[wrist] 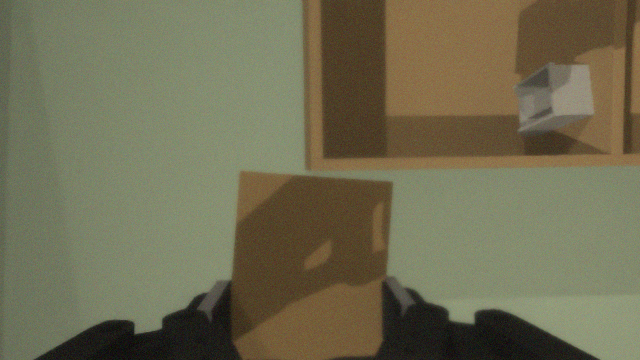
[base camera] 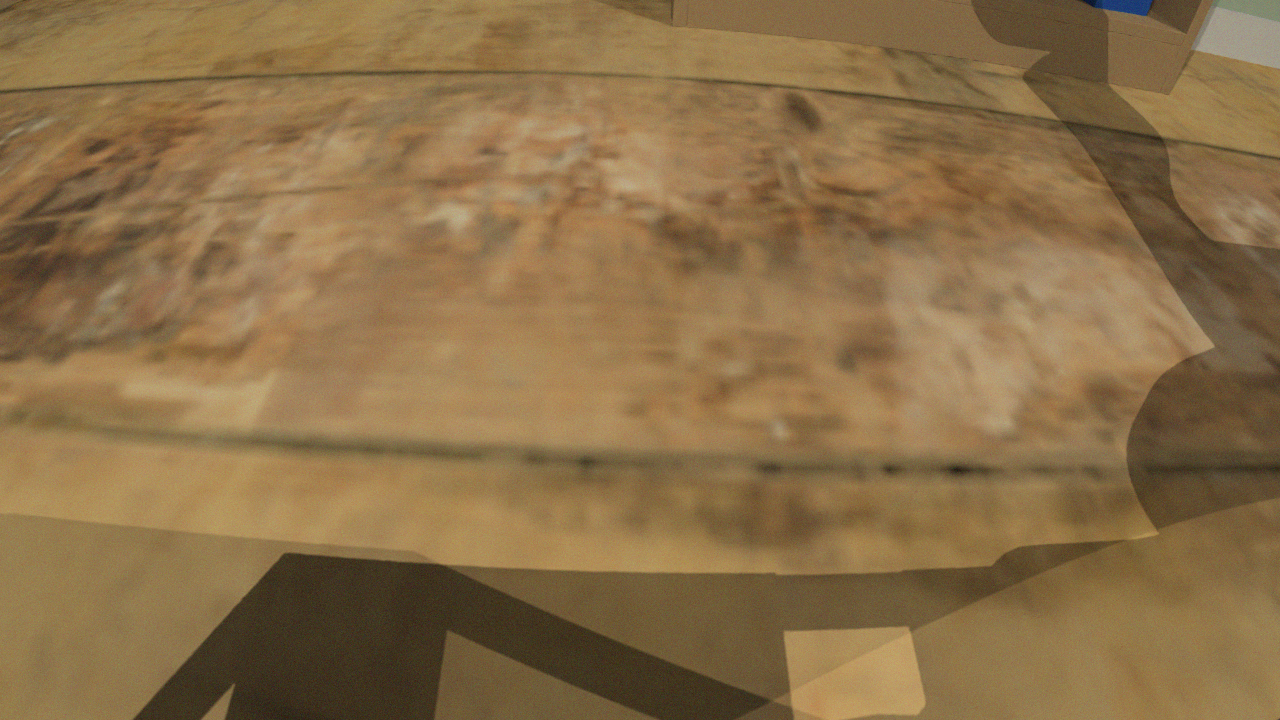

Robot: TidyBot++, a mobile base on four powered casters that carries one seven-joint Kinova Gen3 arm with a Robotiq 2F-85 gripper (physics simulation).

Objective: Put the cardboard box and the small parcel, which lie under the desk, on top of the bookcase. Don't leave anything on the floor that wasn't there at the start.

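Places are measured from the arm's base along level axes (x ahead, y left, z up), in metres.
Pixels of known places: gripper, fingertip midpoint: (wrist: 307,301).
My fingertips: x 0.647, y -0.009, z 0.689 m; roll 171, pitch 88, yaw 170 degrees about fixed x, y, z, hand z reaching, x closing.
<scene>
Ahead of a thing's pixels: the offset from my fingertips to its top centre. "spot": to the spot under its first point. Level surfaces: height alone.
My gripper (wrist: 307,301) is shut on a brown cardboard box {dy -0.007, dx +0.013, dz +0.033 m} (wrist: 310,230), with one finger at each side of it in the wrist view. A shadow falls across the box's face. The wooden bookcase (wrist: 314,90) (base camera: 832,40) shows at the upper right of the wrist view, and its lower part at the top right of the base view. In the wrist picture the box lies just below the bookcase's edge; the distance between them is hard to tell. The gripper and box do not show in the base view. The small parcel and the desk show in neither view.
A light grey open-ended holder {dy -0.191, dx +0.582, dz -0.463 m} (wrist: 572,92) is inside a bookcase compartment. A blue object {spot: dy -0.757, dx +0.494, dz -0.975 m} (base camera: 1126,5) is in the bookcase in the base view. A green wall (wrist: 150,150) is behind the bookcase. Shadows lie across the wood-patterned floor {dz -1.086 m} (base camera: 581,313).
</scene>
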